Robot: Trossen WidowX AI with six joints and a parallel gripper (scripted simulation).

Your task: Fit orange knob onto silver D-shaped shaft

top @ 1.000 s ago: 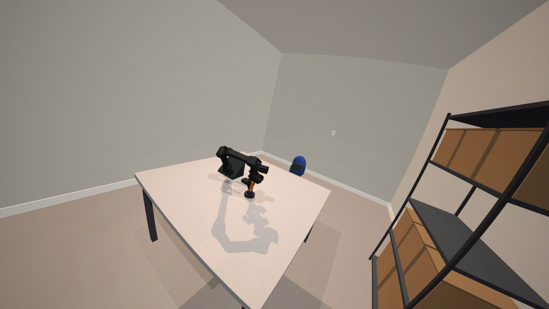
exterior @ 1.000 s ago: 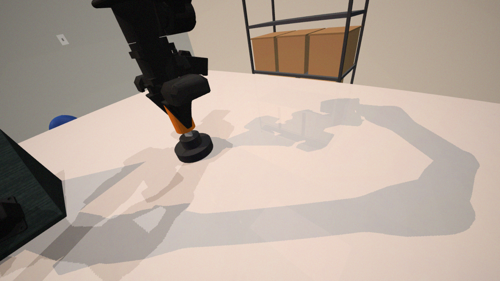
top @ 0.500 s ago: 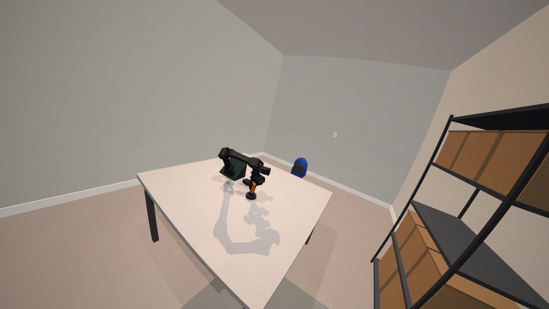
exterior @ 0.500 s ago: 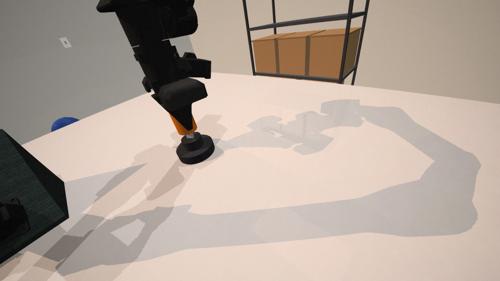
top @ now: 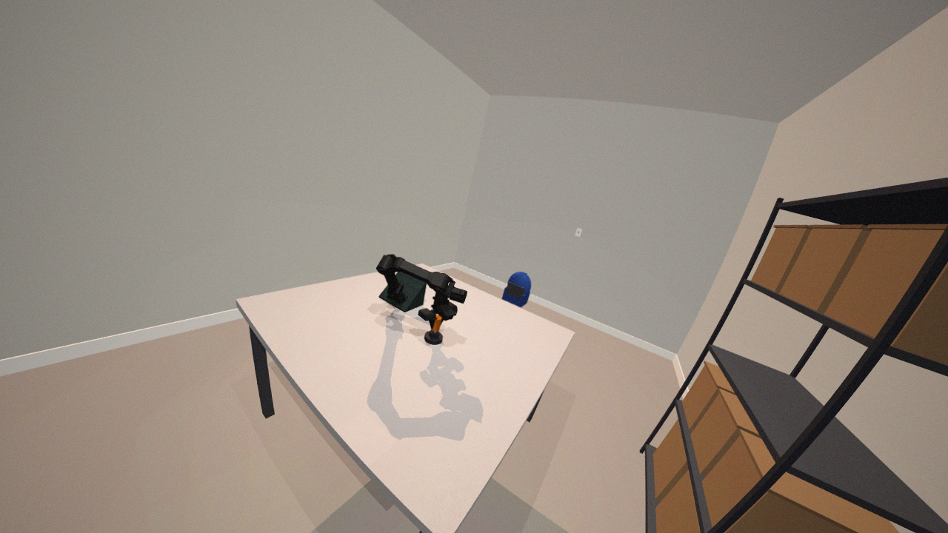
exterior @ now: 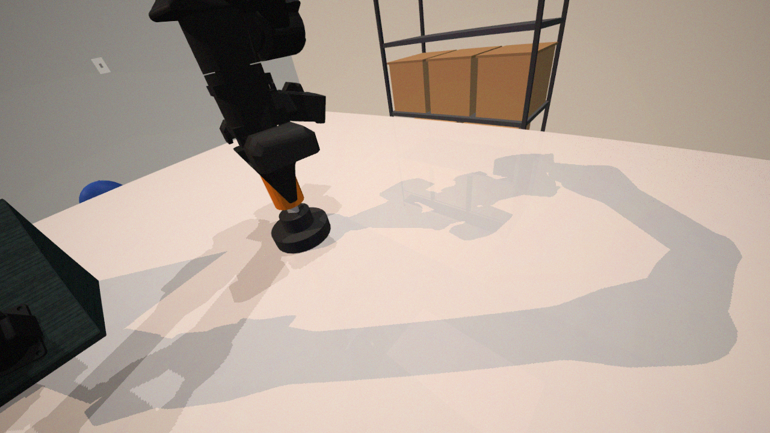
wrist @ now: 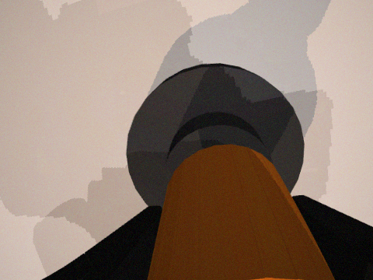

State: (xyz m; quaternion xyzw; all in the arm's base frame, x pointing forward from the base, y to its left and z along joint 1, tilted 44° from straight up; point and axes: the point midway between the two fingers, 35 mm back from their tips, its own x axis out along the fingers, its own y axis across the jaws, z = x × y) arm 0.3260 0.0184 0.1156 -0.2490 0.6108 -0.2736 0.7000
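The orange knob lies 30 mm above my gripper tip. Also, from my gripper tip: round black pedestal (40 mm below).
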